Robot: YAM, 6 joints.
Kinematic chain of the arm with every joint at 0, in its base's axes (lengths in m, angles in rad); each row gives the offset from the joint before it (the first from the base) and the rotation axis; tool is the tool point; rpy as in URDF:
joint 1: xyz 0 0 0.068 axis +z
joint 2: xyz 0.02 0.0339 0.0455 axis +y
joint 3: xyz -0.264 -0.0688 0 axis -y
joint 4: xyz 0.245 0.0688 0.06 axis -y
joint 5: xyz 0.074 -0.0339 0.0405 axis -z
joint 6: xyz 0.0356 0 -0.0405 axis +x
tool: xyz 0 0 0 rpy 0 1.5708 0
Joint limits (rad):
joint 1: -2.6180..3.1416
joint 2: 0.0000..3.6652
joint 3: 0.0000..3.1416
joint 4: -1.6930..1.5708
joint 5: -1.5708..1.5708
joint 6: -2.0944..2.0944
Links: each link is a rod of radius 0.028 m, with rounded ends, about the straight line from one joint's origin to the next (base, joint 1, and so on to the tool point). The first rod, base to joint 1, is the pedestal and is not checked.
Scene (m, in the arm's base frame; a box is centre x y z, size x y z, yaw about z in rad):
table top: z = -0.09
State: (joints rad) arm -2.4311 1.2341 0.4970 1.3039 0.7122 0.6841
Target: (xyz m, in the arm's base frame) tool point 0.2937 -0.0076 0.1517
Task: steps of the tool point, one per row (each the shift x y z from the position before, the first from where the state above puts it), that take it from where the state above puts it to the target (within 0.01 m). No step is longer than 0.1 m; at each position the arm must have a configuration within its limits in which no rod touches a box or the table.
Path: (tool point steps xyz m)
1: 0.0398 -0.0568 -0.0143
2: 0.0565 -0.0441 -0.0150
3: 0.0688 -0.0264 -0.0154
4: 0.0754 -0.0054 -0.0160
5: 0.0753 0.0169 -0.0163
6: 0.0684 0.0386 -0.0167
7: 0.0551 0.0574 -0.0169
8: 0.0366 0.0715 -0.0171
9: 0.0147 0.0794 -0.0172

